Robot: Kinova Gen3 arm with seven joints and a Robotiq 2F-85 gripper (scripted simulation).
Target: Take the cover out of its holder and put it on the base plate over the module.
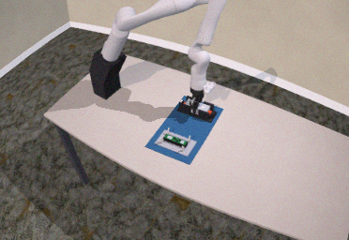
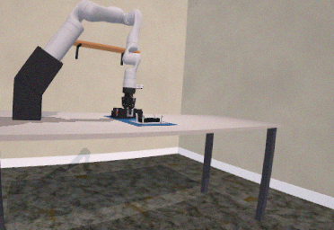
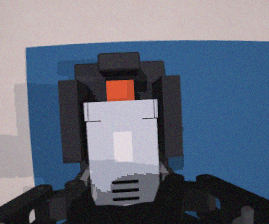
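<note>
My hand is right at the light grey cover.
</note>
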